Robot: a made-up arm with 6 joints.
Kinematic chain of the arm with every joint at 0, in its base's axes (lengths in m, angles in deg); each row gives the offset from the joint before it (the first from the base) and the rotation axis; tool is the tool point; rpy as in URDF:
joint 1: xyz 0 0 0.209 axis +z
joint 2: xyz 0 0 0 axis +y
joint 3: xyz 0.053 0 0.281 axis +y
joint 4: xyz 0.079 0 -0.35 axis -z
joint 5: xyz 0 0 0 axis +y
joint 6: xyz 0.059 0 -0.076 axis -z
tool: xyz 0 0 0 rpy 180 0 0
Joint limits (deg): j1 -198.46..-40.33 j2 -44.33..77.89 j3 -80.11..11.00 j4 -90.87..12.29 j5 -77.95..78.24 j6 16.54..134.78
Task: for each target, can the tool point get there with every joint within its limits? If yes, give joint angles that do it. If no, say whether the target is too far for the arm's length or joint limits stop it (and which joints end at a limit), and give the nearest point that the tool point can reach.
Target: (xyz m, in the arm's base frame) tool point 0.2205 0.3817 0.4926
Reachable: no: joint limits stop it (at a limit: joint 1, joint 2, joint 4, joint 5) | nearest point 0.1455 -0.0099 0.6050 | short by 0.414 m
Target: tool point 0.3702 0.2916 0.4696
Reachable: no: joint limits stop it (at a limit: joint 1, joint 2, joint 4) | nearest point 0.1966 -0.0437 0.4772 | short by 0.378 m
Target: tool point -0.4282 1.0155 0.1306
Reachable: no: too far | nearest point -0.5107 0.2362 0.1488 | short by 0.784 m
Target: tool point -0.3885 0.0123 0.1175
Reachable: yes | joints -181.82 13.09 -43.74 0.05 52.16 50.73
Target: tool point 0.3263 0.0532 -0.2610
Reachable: no: joint limits stop it (at a limit: joint 1, joint 2) | nearest point 0.2285 -0.0807 -0.1807 | short by 0.184 m
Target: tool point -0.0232 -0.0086 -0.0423
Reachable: yes | joints -157.81 50.24 -11.63 -4.21 44.65 118.58
